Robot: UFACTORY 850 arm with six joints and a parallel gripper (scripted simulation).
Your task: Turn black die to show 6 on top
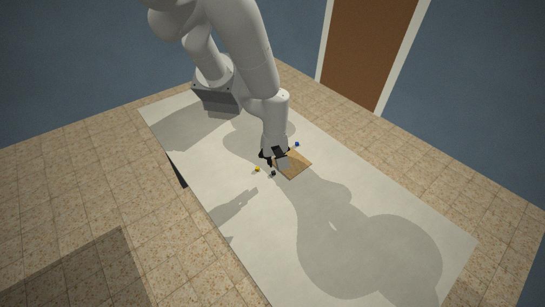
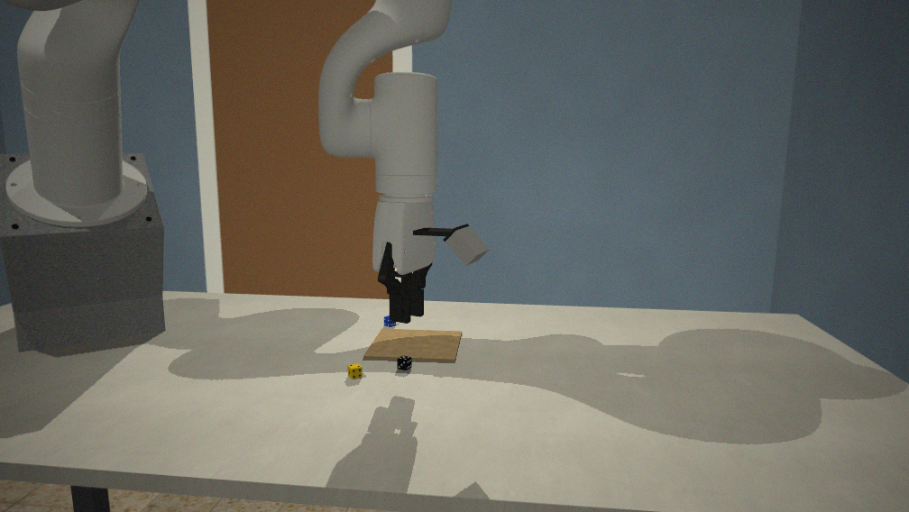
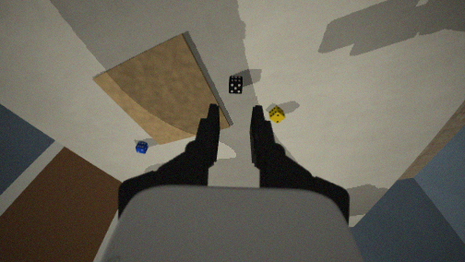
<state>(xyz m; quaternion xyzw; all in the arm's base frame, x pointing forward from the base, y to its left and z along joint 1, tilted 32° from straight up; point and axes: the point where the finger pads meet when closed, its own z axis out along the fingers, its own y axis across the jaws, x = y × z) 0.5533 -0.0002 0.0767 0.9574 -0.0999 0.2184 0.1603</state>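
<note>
Now: hand 9 cm above the black die. The rest, counted from my hand: blue die (8 cm behind, 20 cm to the left, 9 cm below); then tan square mat (1 cm behind, 11 cm to the left, 9 cm below); then yellow die (6 cm behind, 4 cm to the right, 9 cm below).
</note>
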